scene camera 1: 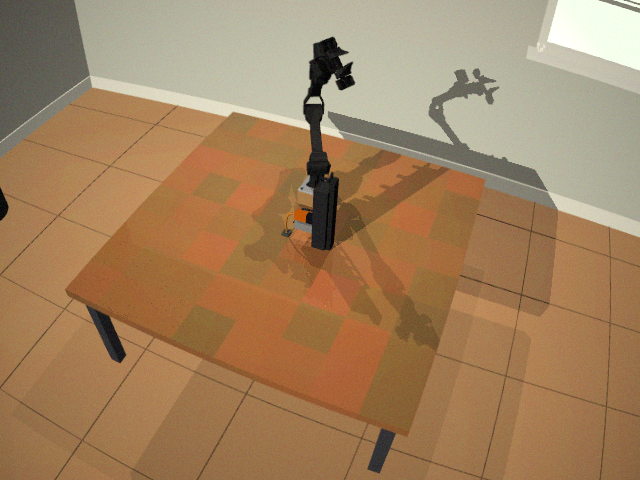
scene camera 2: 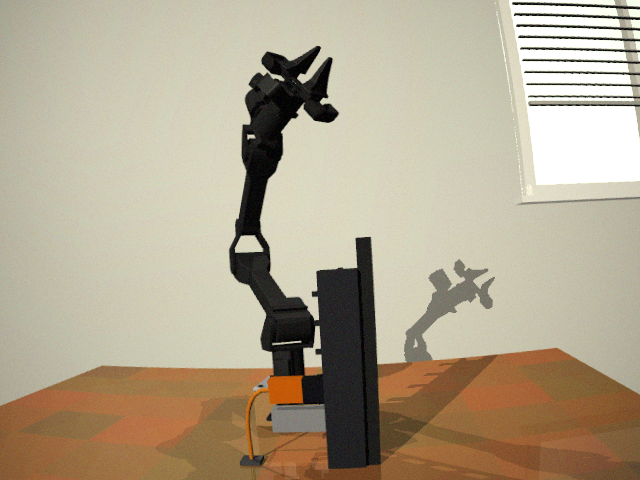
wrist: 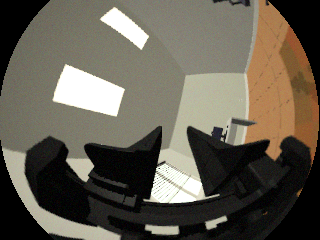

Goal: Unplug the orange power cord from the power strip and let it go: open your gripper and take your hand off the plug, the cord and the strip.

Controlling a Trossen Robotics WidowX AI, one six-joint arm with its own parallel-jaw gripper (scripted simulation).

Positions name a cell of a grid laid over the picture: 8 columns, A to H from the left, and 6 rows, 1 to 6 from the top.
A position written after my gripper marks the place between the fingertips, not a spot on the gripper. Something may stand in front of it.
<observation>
I see my gripper (scene camera 2: E1).
My gripper is seen too in scene camera 1 (scene camera 1: E1) and in the wrist view (wrist: E4).
</observation>
